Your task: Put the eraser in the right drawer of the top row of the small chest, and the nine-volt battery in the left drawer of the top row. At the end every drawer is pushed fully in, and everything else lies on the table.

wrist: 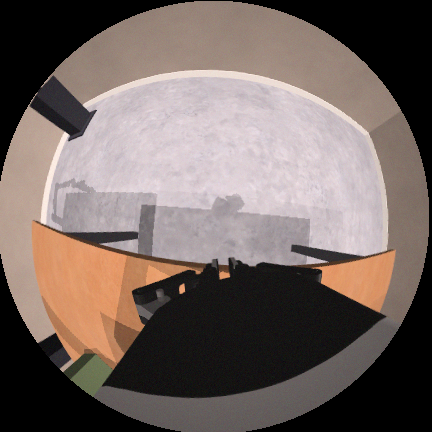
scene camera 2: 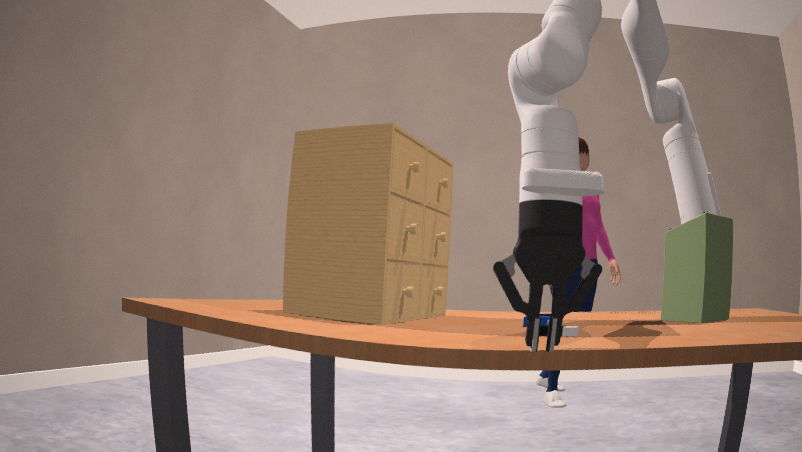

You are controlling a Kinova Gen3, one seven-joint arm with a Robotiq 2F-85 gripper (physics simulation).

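Where they show: gripper, between the fingertips: [wrist: 223,265] [scene camera 2: 541,351]; arm's base, origin of its link: [scene camera 2: 700,223].
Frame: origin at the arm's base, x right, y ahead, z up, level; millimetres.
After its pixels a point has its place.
The small wooden chest [scene camera 2: 339,224] @(z -36, x -205, y 665 mm) stands left of my gripper in the scene view. Its top-left drawer [scene camera 2: 401,177] @(z 48, x -160, y 580 mm) and top-right drawer [scene camera 2: 435,174] @(z 84, x 8, y 574 mm) look fully in. My gripper [scene camera 2: 543,343] @(z -192, x -441, y 302 mm) [wrist: 223,265] @(z -192, x -441, y 302 mm) points down near the table's front edge. Its fingers are close together, with a narrow gap and nothing seen held in it. A small blue piece [scene camera 2: 527,321] lies behind the fingers, partly hidden. A piece with a white end [scene camera 2: 570,331] @(z -184, x -276, y 275 mm) lies just right of the fingertips; its dark part is mostly hidden by them. I cannot tell clearly which is the eraser and which the battery.
A green block-shaped base [scene camera 2: 684,275] @(z -103, x -37, y 45 mm) [wrist: 89,374] stands on the table [scene camera 2: 449,342] @(z -192, x -381, y 424 mm) [wrist: 85,270] @(z -192, x -373, y 69 mm) at the right in the scene view, with a second white arm [scene camera 2: 687,168] @(z 106, x -23, y 34 mm) above it. A person [scene camera 2: 590,224] in a pink top stands behind the table, partly hidden by my arm.
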